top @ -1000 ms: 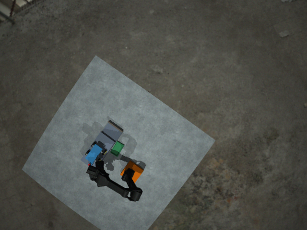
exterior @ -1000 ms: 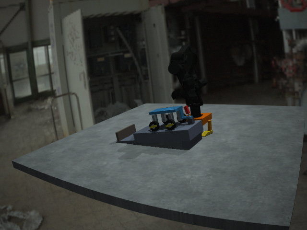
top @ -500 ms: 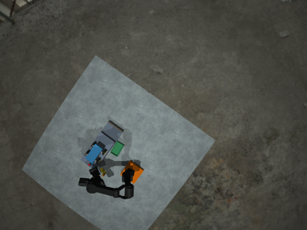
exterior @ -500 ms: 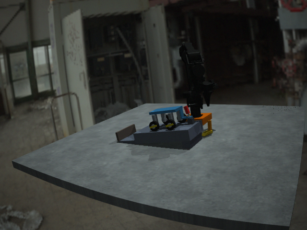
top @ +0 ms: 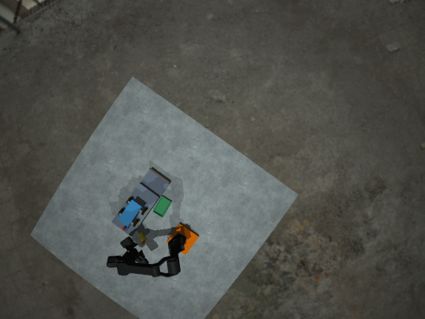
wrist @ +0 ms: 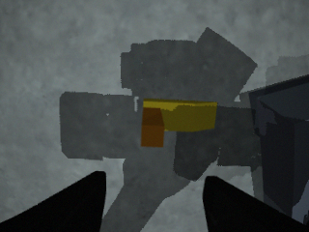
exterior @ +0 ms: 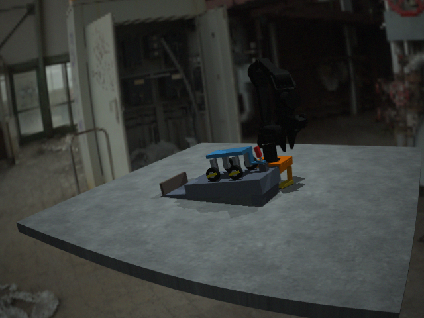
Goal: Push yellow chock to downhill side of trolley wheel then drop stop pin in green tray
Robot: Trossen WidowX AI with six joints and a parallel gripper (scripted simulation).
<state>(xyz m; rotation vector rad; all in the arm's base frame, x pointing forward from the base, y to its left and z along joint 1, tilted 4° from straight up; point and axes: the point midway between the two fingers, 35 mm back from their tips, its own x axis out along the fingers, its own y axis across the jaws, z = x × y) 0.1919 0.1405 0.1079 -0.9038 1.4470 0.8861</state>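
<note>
The yellow chock is 2 cm ahead of my gripper tip, 1 cm to the right of it and 10 cm below it. From my gripper tip the other things lie so: brown end board 11 cm ahead, 41 cm to the right, 9 cm below; blue-topped trolley 14 cm ahead, 16 cm to the right, 1 cm below; stop pin 13 cm ahead, 6 cm to the right, 1 cm above.
</note>
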